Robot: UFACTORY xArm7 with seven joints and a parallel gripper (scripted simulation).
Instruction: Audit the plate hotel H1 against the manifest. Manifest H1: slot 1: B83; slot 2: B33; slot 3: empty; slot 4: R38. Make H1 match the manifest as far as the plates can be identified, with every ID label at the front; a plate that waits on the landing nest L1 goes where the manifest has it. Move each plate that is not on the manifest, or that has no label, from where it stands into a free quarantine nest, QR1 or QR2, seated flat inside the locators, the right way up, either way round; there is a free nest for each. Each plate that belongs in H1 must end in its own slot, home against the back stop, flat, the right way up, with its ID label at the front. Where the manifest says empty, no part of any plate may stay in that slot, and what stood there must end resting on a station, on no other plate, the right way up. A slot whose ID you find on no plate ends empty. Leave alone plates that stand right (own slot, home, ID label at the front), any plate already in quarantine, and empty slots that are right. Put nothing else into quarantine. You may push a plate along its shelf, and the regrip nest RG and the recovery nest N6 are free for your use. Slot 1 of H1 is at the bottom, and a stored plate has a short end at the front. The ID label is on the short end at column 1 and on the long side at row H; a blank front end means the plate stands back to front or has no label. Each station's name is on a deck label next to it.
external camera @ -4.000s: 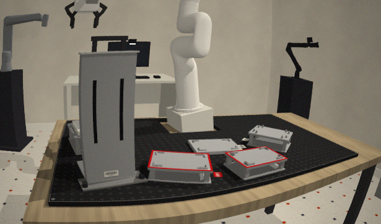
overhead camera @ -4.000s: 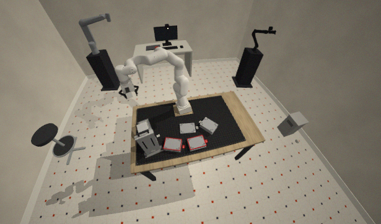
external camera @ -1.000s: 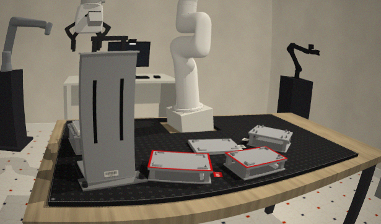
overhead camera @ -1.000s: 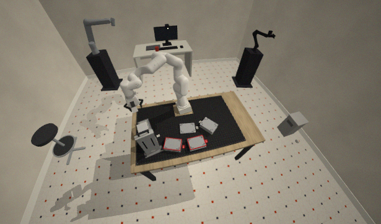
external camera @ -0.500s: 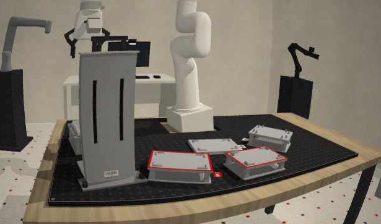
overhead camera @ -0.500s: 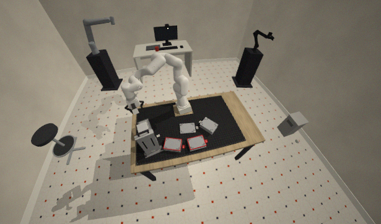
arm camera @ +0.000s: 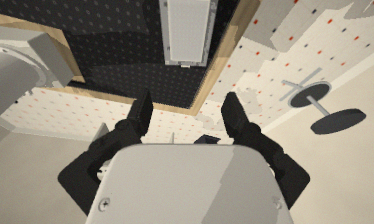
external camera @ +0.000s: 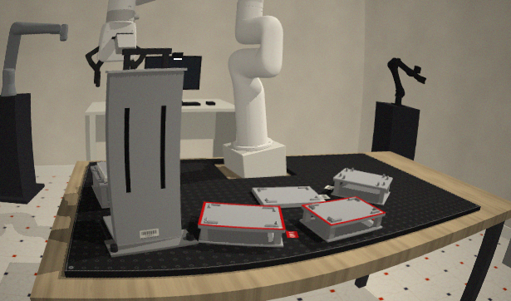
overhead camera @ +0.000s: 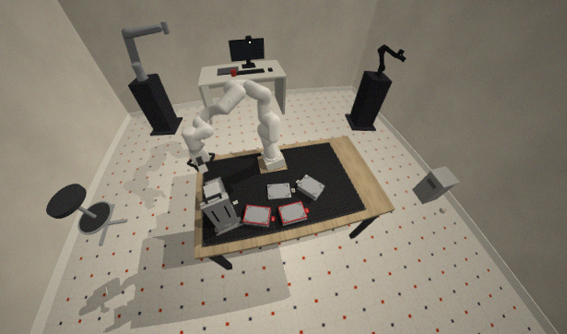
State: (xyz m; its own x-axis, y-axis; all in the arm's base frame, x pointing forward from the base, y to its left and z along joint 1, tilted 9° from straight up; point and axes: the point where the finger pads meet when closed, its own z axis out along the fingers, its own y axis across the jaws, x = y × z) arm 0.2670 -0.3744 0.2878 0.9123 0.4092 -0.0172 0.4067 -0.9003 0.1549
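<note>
Right now the regrip nest RG is 23 cm below my hand and 1 cm ahead of it. Also, from my hand: black plate: 18 cm ahead, 12 cm below, 8 cm to the left; RG deck label: 29 cm below, 9 cm behind, 4 cm to the right; plate hotel H1: 25 cm ahead, 13 cm below, 11 cm to the left.
</note>
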